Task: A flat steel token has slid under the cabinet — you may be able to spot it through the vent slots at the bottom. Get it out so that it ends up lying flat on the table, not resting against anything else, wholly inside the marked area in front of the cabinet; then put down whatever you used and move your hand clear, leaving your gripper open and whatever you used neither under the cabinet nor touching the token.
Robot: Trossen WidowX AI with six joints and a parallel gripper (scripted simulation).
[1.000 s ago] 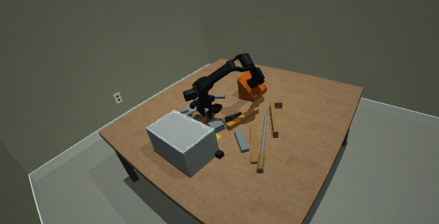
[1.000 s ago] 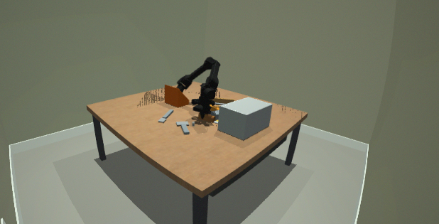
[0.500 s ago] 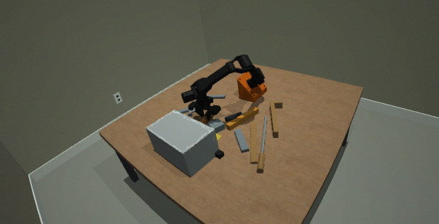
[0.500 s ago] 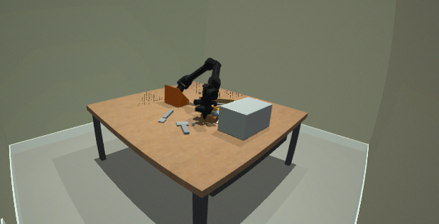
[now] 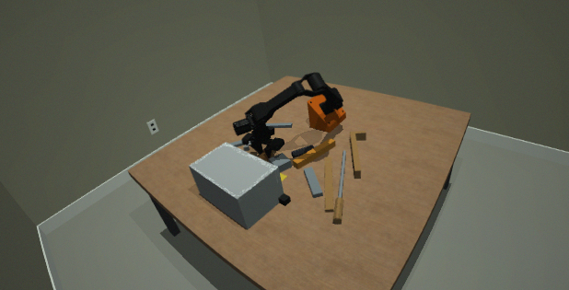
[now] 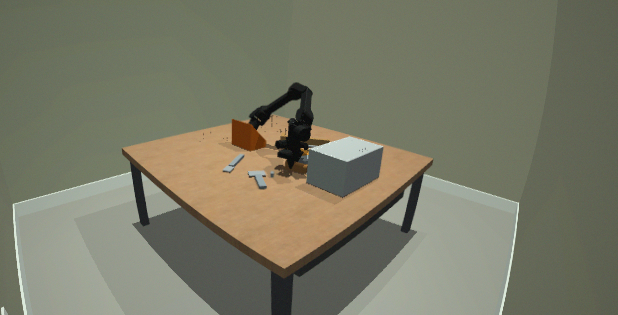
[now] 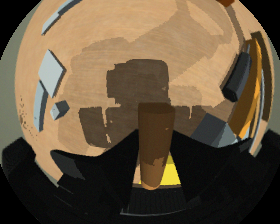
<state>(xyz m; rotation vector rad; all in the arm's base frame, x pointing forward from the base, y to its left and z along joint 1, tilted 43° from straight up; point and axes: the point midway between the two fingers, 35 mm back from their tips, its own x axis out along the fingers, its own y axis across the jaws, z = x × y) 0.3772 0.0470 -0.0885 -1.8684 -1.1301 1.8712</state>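
Right now my gripper tip is 9 cm to the right of the grey block and 1 cm below it. The rest, counted from my gripper tip: wooden stick 33 cm to the left, 5 cm behind; then orange bar 16 cm to the left, 15 cm behind, 1 cm above; then grey t-piece 20 cm to the right.
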